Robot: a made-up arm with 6 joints. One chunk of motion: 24 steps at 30 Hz.
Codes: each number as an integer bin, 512 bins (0 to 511) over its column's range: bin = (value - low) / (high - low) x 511, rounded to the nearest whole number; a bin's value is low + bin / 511 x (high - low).
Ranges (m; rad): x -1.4..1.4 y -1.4..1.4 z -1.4..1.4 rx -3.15..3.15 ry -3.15..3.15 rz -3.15..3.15
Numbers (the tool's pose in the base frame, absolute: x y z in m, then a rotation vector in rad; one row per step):
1: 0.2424 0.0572 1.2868 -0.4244 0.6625 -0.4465
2: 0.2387 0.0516 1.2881 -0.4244 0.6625 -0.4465
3: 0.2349 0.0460 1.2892 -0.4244 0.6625 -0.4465
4: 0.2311 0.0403 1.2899 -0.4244 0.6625 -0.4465
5: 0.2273 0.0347 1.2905 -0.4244 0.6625 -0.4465
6: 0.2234 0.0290 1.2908 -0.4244 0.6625 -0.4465
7: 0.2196 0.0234 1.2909 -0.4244 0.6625 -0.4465
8: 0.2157 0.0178 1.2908 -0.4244 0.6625 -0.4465
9: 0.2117 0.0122 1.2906 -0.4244 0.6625 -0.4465
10: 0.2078 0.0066 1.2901 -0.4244 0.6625 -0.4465
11: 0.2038 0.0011 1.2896 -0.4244 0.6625 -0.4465
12: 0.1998 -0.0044 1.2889 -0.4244 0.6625 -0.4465
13: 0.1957 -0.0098 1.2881 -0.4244 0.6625 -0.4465
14: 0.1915 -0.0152 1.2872 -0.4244 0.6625 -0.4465
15: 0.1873 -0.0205 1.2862 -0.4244 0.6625 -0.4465
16: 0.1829 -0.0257 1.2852 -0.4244 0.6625 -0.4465
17: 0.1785 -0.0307 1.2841 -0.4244 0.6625 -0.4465
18: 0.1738 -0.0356 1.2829 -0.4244 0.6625 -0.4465
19: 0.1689 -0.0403 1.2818 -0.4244 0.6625 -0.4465
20: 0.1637 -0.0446 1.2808 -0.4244 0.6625 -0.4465
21: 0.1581 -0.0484 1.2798 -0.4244 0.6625 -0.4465
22: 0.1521 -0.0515 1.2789 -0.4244 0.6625 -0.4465
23: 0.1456 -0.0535 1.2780 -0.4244 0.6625 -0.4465
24: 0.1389 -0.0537 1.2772 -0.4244 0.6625 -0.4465
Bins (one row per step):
1: 300 266 490 221 309 219
2: 299 265 491 221 309 219
3: 298 264 491 221 309 219
4: 298 263 491 221 309 219
5: 297 262 491 221 309 219
6: 296 261 491 221 309 219
7: 296 260 491 221 309 219
8: 295 259 491 221 309 219
9: 294 258 491 221 309 219
10: 293 257 491 221 309 219
11: 293 256 491 221 309 219
12: 292 255 491 221 309 219
13: 291 254 491 221 309 219
14: 290 253 490 221 309 219
15: 290 252 490 221 309 219
16: 289 251 490 221 309 219
17: 288 250 490 221 309 219
18: 287 249 490 221 309 219
19: 286 248 489 221 309 219
20: 285 247 489 221 309 219
21: 284 247 489 221 309 219
22: 283 246 489 221 309 219
23: 282 246 489 221 309 219
24: 281 246 489 221 309 219

